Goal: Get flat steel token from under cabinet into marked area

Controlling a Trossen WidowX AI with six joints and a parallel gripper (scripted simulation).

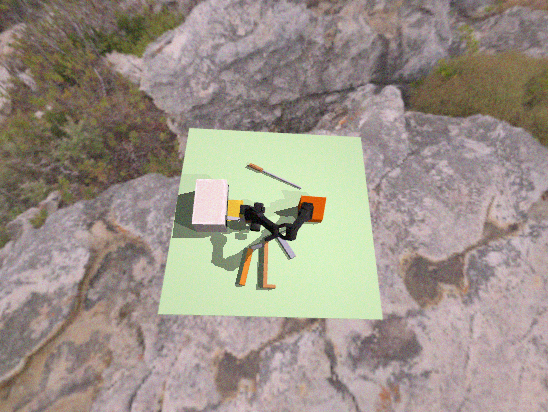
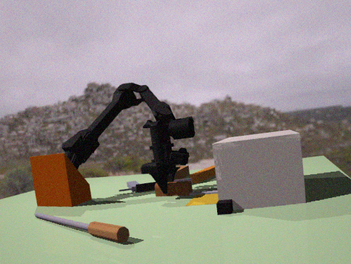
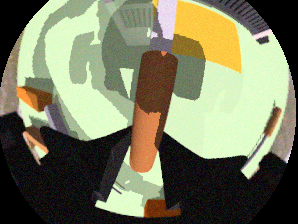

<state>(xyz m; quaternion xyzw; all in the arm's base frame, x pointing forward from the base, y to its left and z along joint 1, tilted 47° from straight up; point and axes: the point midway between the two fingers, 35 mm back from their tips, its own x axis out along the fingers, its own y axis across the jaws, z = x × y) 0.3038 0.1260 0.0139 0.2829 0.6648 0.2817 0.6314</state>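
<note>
The grey bar lies 210 mm behind my gripper tip and 150 mm to the left of it. Round my gripper tip: grey token: 310 mm ahead, 50 mm to the right; orange bar: 300 mm to the left, 30 mm ahead, 10 mm above.
</note>
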